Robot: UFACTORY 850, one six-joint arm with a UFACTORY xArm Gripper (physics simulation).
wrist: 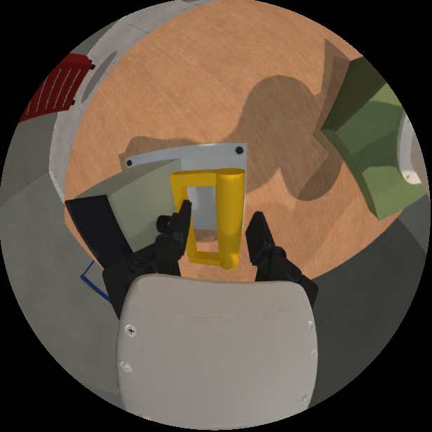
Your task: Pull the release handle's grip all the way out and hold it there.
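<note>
The release handle is a yellow frame with a thick round grip (230, 220) along its right side. It stands out from a grey-green housing (142, 205) with a black end face, mounted on a light grey plate (200, 152) with dark bolts. My gripper (220, 217) is open, with nothing held between its fingers. The left finger overlaps the frame's opening in the view, to the left of the grip; the right finger is to the right of the grip, with a gap. The lower part of the plate is partly hidden by the handle and finger.
The housing stands on a round wooden table top (200, 75). A green faceted block (365, 135) with a pale round part is at the right. A red slatted object (57, 90) is at the upper left. A blue-edged item (96, 289) shows at the lower left beyond the table.
</note>
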